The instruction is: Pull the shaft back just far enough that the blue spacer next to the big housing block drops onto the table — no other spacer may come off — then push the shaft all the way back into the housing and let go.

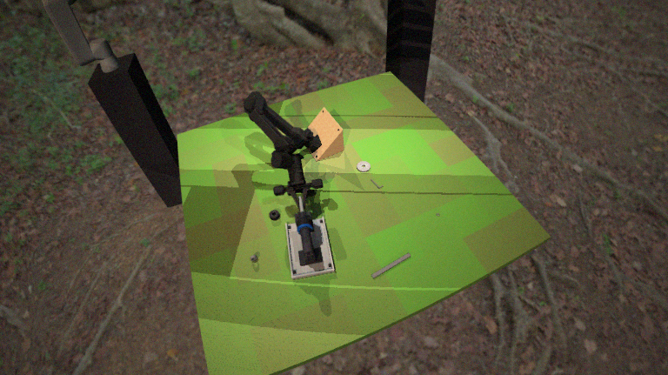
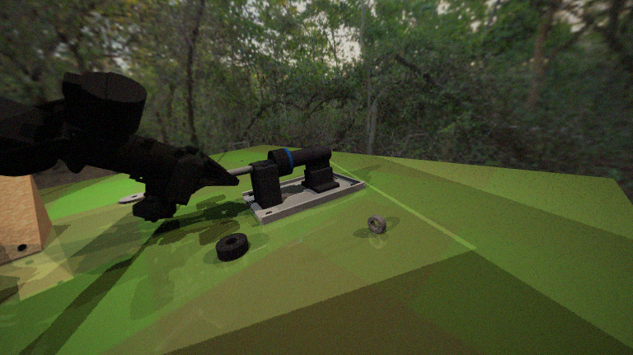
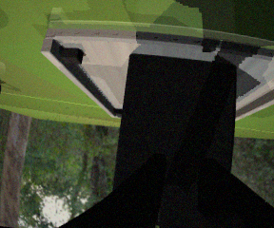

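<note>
The grey shaft lies 5 cm ahead of my gripper tip, 1 cm to the right of it and 2 cm above it. Round my gripper tip: black ring: 5 cm behind, 11 cm to the right, 5 cm below; blue spacer: 10 cm ahead, 1 cm to the right, 2 cm above.
</note>
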